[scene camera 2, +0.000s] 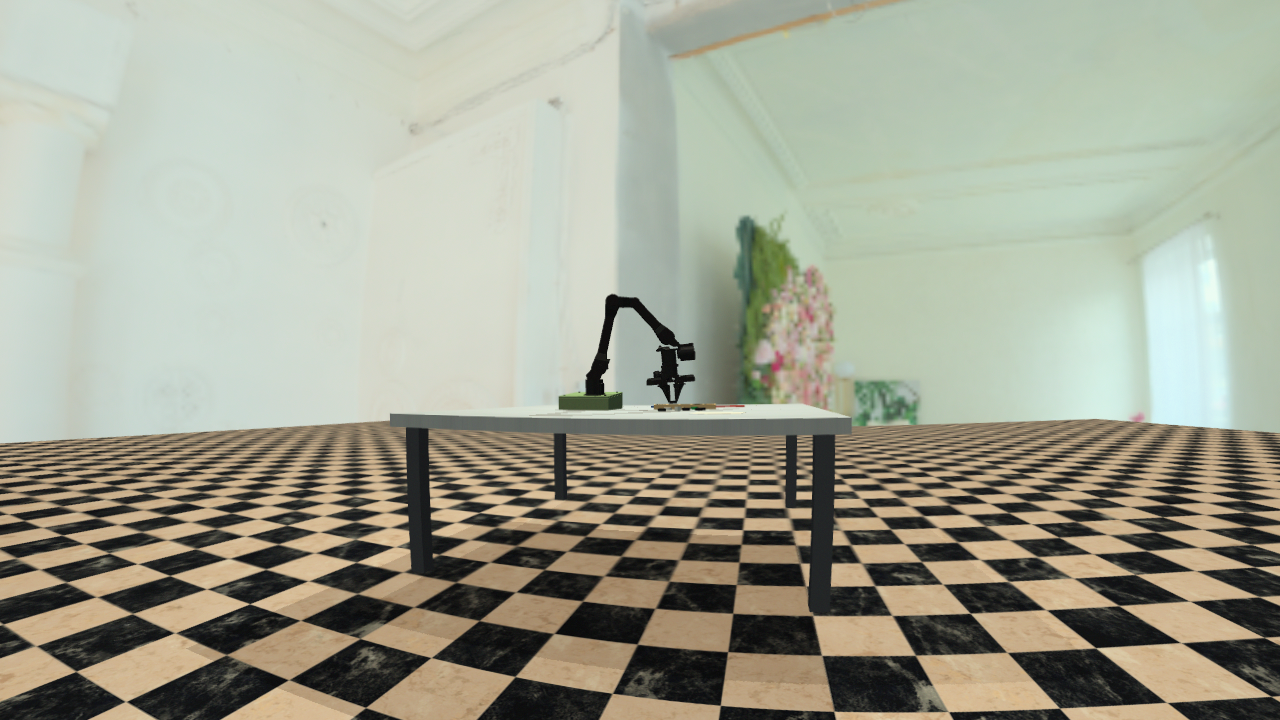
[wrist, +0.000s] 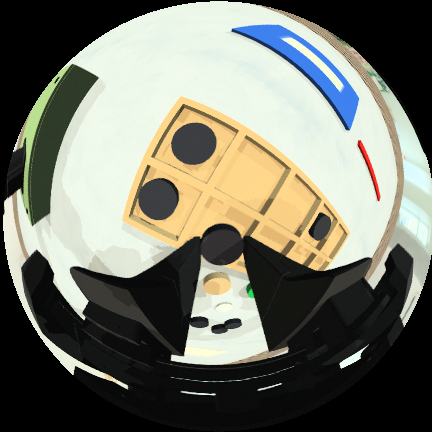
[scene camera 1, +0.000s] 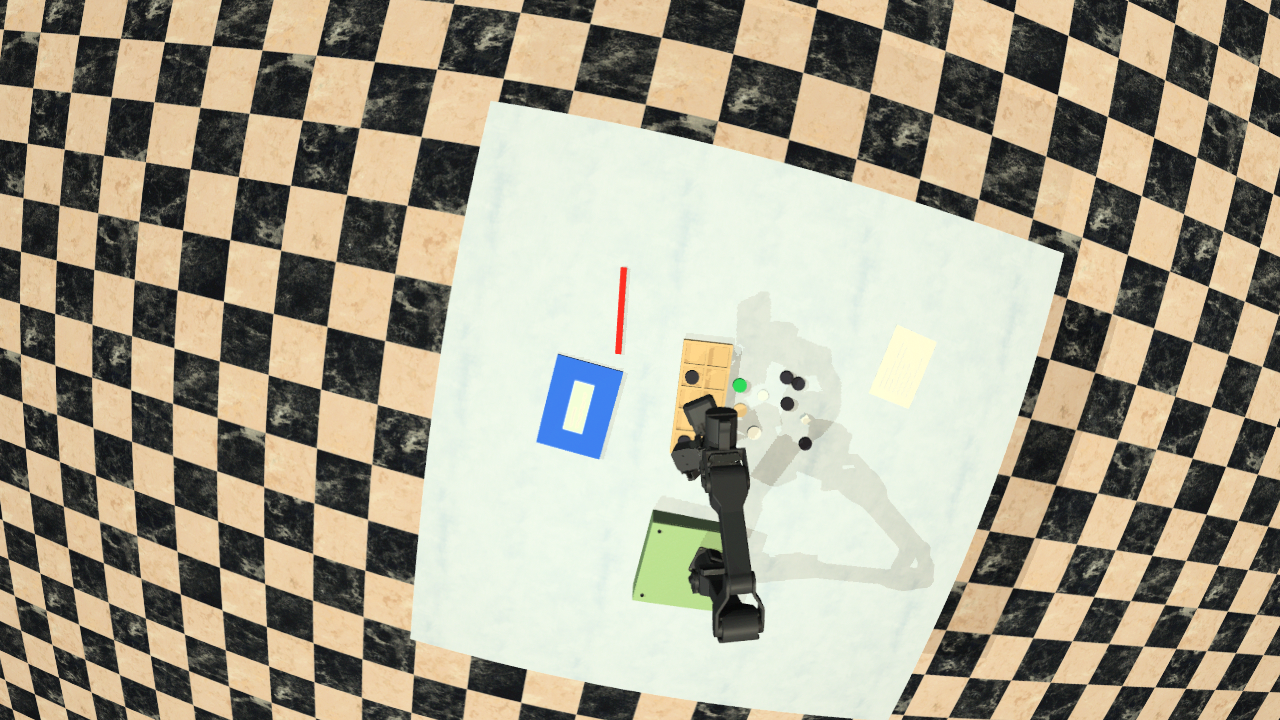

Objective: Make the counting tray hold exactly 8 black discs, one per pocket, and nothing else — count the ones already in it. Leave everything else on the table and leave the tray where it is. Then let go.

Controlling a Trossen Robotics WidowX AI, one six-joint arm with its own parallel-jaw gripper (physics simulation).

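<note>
The tan counting tray (scene camera 1: 718,386) (wrist: 252,172) has two rows of pockets. In the wrist view, two black discs (wrist: 193,143) (wrist: 158,198) lie side by side in its end pockets, and one black disc (wrist: 320,226) (scene camera 1: 691,377) lies in a pocket toward the other end. My gripper (wrist: 221,241) (scene camera 2: 672,401) is shut on a black disc, low over the tray's long side, by the pocket beside one of the filled end pockets. The arm hides the fingertips in the overhead view. Loose black discs (scene camera 1: 786,377) (scene camera 1: 787,403) (scene camera 1: 805,443) (wrist: 199,322) lie on the table beside the tray.
Near the tray's long side lie a green disc (scene camera 1: 740,385) (wrist: 251,291), a tan disc (wrist: 217,283) and pale discs (scene camera 1: 762,394) (scene camera 1: 753,431). A blue frame (scene camera 1: 551,420), a red bar (scene camera 1: 621,308), a cream sheet (scene camera 1: 904,367) and the green base block (scene camera 1: 666,564) stand farther off.
</note>
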